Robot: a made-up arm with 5 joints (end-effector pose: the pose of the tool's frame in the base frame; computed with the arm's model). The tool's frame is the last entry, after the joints.
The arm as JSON. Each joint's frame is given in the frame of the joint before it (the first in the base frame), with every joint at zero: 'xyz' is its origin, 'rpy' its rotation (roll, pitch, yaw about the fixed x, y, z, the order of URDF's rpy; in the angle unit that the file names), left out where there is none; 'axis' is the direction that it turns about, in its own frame. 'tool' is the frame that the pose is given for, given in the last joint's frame.
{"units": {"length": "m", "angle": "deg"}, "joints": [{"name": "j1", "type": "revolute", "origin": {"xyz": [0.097, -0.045, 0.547]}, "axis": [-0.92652, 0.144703, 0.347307]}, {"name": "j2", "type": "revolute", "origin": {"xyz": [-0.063, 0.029, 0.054]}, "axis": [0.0, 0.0, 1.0]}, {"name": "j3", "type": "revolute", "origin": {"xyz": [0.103, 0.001, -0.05]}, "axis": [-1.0, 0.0, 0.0]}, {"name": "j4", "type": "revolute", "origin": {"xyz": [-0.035, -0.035, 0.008]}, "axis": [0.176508, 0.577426, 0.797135]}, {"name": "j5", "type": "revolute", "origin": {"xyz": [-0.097, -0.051, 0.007]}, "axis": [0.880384, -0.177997, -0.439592]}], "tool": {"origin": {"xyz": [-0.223, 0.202, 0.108], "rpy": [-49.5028, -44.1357, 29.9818]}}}
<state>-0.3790 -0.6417 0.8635 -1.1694 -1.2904</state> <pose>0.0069 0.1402 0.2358 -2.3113 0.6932 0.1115</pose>
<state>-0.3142 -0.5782 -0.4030 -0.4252 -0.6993</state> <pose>-0.0226 0.2784 0.6613 -0.8566 -0.4626 -0.4985</pose>
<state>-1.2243 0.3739 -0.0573 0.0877 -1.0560</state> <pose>-0.2715 0.0495 0.5146 -0.3908 -1.3911 0.2546</pose>
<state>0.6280 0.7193 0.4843 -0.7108 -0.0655</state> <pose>-0.2413 -0.0918 0.4070 -1.1744 -1.6007 1.0392</pose>
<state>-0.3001 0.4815 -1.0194 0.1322 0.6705</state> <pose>-0.1002 -0.2846 0.6450 1.1772 -0.4217 -0.4045</pose>
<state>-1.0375 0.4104 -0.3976 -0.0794 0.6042</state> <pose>-0.2273 -0.1317 0.6577 1.0519 -0.8369 -0.9344</pose>
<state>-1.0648 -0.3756 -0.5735 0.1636 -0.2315</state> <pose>-0.2188 0.0192 0.7368 0.4991 -0.8208 -0.9231</pose>
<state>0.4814 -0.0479 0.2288 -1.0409 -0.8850</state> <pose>-0.0745 0.0610 0.2298 -2.3146 -0.7785 0.2987</pose>
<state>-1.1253 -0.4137 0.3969 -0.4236 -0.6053</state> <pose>0.0077 0.2539 0.7366 -0.7519 -0.2448 -0.4335</pose>
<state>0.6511 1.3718 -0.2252 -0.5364 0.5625</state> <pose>-0.1585 -0.0990 0.7711 0.0103 -0.7040 0.8184</pose>
